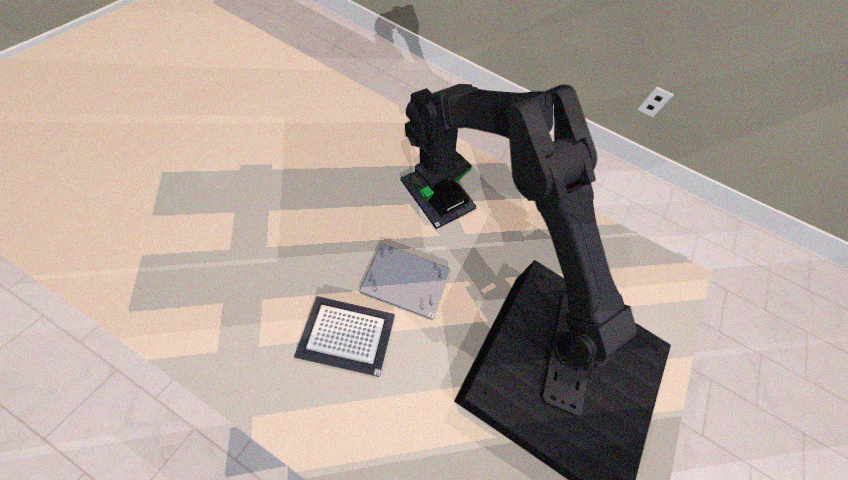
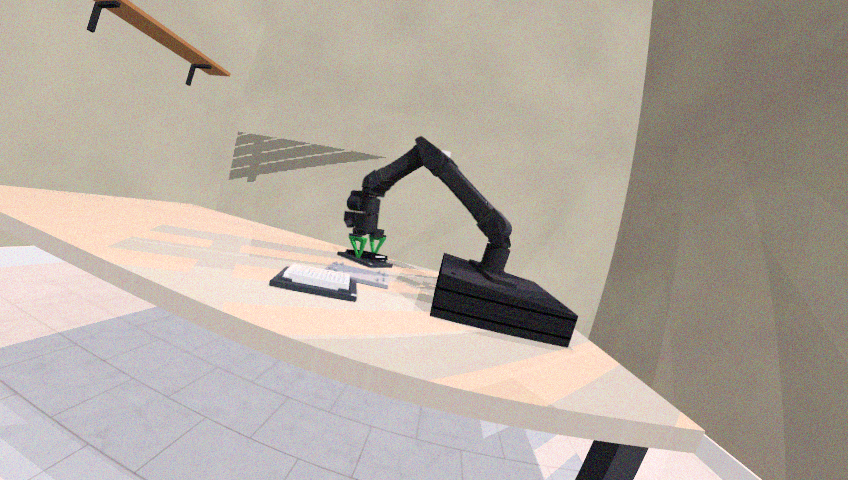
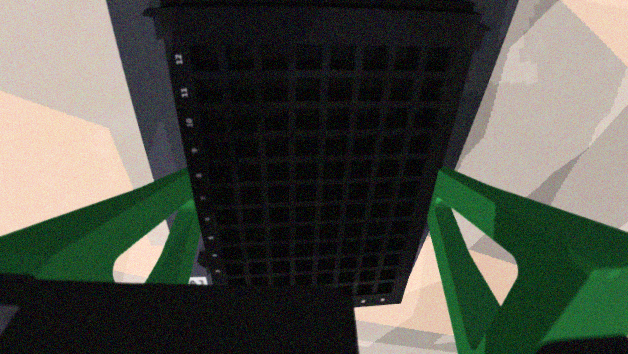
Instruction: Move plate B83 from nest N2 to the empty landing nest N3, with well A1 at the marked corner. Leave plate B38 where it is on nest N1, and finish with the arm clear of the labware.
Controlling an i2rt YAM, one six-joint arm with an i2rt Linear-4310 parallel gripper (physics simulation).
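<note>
Black well plate B83 (image 3: 307,154) (image 2: 370,257) sits between my green fingers at nest N2 (image 1: 412,182) (image 3: 144,96), at the far end of the row. My gripper (image 1: 441,185) (image 2: 366,250) (image 3: 314,177) points down and is shut on the plate's two long sides. Whether the plate touches the nest I cannot tell. The empty grey landing nest N3 (image 1: 403,277) (image 2: 361,275) lies in the middle of the row. White plate B38 (image 1: 346,334) (image 2: 316,276) rests on black nest N1 (image 1: 304,349) (image 2: 283,283) nearest the front.
The arm's black base (image 1: 522,358) (image 2: 498,298) stands to the right of the nests. The table's edge (image 2: 354,364) runs along the front. A wooden shelf (image 2: 158,35) hangs high on the wall, far away.
</note>
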